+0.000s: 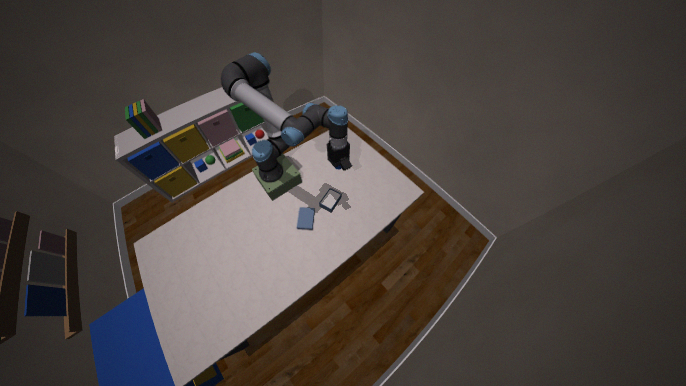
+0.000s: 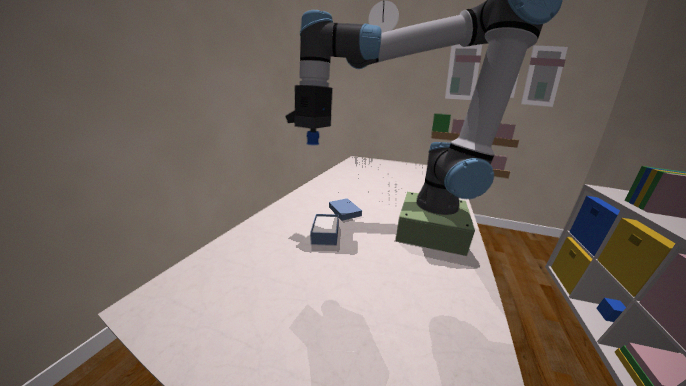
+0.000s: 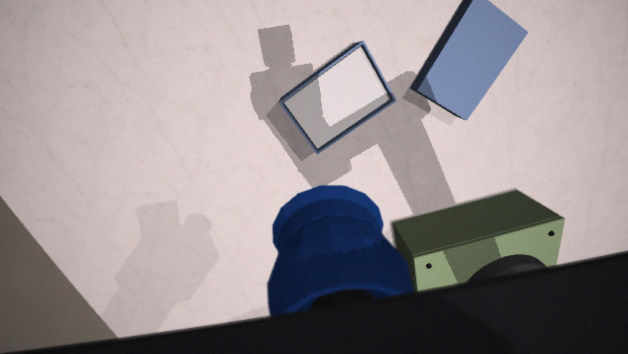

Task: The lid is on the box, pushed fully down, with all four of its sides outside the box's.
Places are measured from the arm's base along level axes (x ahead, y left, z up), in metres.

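Where they show: hand at its tool point: (image 1: 338, 166) (image 2: 312, 143) (image 3: 328, 234); arm's base at its link origin: (image 1: 271, 172) (image 2: 437, 205).
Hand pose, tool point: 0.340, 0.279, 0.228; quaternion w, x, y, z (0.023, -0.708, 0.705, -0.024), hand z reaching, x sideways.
Each offset is from my tool point to the top centre of the thing, as dx, dy, dz. Level surfaces: height alone.
The box @[-0.006, -0.046, -0.277] (image 1: 337, 202) (image 2: 324, 237) (image 3: 356, 125) is dark blue, rectangular and open at the top; it stands upright on the white table @[dz -0.324] (image 1: 225, 280) (image 2: 225, 300) (image 3: 75, 100). The lid @[+0.016, -0.233, -0.298] (image 1: 306, 218) (image 2: 345, 207) (image 3: 475, 60) is lighter blue and lies beside the box, apart from it, its flat face up and turned at a different angle from the box. My gripper (image 1: 338, 167) (image 2: 313, 141) (image 3: 327, 215), a blue suction cup, points down and hangs high above the table. It holds nothing, so it is open. It touches neither box nor lid.
The green base block (image 1: 280, 187) (image 2: 435, 235) (image 3: 460, 220) of the arm stands on the table near the lid and box. A white shelf unit (image 1: 192, 111) with coloured bins stands behind the table. Arm shadows fall across the box and table.
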